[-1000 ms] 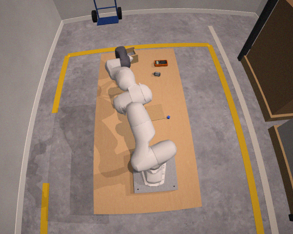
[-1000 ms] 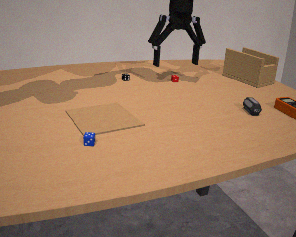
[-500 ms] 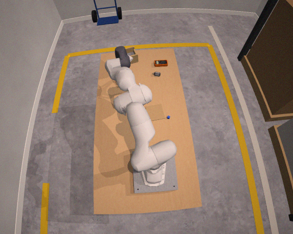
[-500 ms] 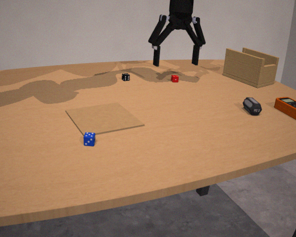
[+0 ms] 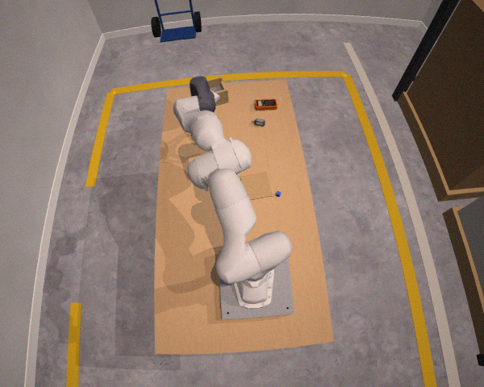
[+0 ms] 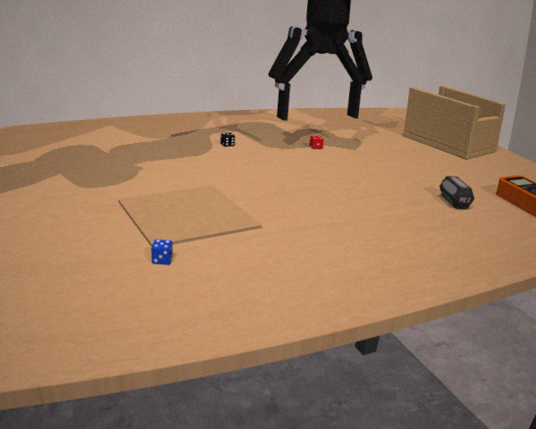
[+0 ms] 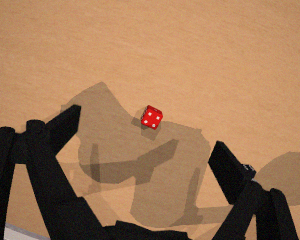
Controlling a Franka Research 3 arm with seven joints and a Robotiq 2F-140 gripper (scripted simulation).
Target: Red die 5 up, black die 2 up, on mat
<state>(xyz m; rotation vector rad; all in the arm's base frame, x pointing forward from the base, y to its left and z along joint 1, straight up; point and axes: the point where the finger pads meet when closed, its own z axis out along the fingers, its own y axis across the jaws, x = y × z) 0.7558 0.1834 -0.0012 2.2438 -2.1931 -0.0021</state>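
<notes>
The red die lies 60 mm below my hand and 10 mm to the right of it. From my hand the other things lie so: dark grey device (280 mm to the right, 100 mm ahead, 50 mm below); then black die (160 mm behind, 60 mm below, 40 mm to the left); then wooden box (320 mm ahead, 20 mm to the right, 20 mm below).
</notes>
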